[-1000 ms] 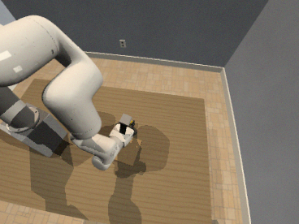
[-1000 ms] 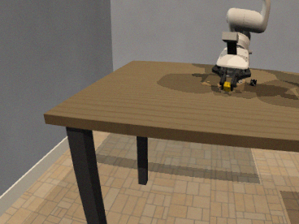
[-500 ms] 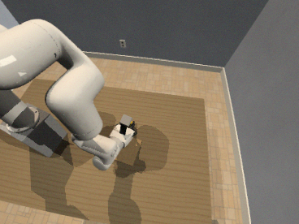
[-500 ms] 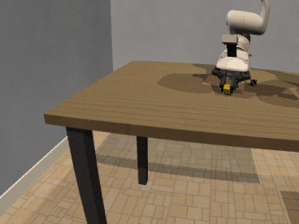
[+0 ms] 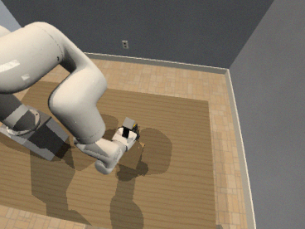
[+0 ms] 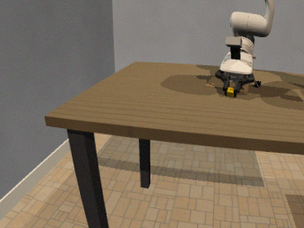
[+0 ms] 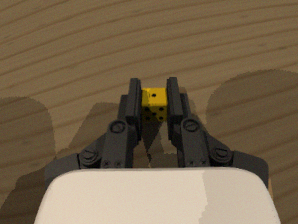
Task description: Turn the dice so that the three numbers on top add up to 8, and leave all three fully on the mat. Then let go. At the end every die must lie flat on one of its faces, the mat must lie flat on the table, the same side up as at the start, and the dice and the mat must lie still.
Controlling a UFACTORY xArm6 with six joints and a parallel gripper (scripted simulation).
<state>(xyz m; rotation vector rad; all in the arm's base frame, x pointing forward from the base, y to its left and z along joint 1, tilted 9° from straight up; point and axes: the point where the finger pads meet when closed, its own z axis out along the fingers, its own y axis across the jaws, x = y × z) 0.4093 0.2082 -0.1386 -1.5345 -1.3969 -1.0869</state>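
Right now the yellow die is 1 cm to the left of my hand and 1 cm below it. Also, from my hand: black die (8 cm behind, 15 cm to the right, 1 cm below); then tan mat (2 cm ahead, 13 cm to the right, 2 cm below); then white die (3 cm behind, 14 cm to the right, 1 cm below).
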